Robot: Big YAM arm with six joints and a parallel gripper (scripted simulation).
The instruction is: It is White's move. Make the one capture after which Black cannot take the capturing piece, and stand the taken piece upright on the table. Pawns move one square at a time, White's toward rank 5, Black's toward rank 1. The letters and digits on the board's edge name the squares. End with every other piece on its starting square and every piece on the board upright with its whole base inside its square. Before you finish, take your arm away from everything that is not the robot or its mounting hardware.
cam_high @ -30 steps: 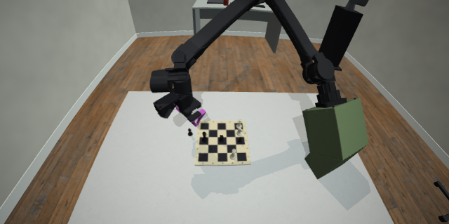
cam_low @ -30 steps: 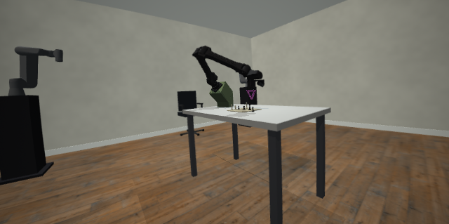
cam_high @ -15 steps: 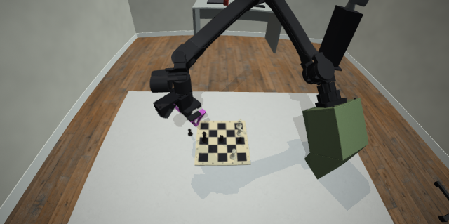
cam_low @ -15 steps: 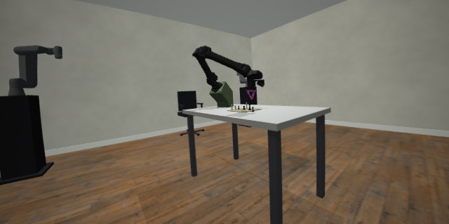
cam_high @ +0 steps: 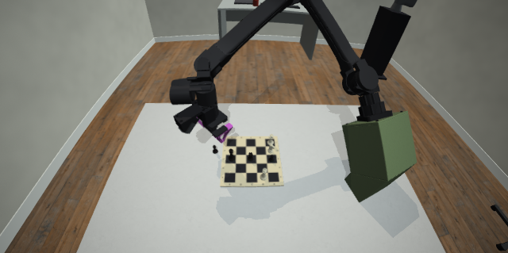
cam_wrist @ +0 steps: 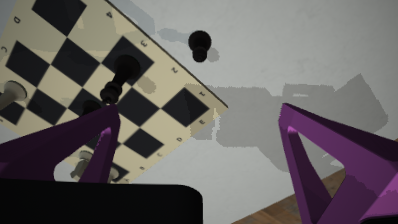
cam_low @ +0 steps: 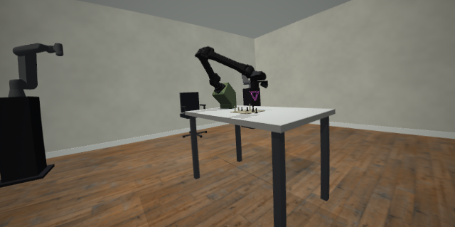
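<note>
Now: hand 21 cm past the white chess piece, 8 cm above it and 4 cm to the left of it. From my hand the other things lie so: white piece 18 cm behind, 11 cm to the left, 7 cm below; chessboard 13 cm behind, 11 cm below, 4 cm to the left; black pawn 13 cm behind, 9 cm below, 4 cm to the left.
</note>
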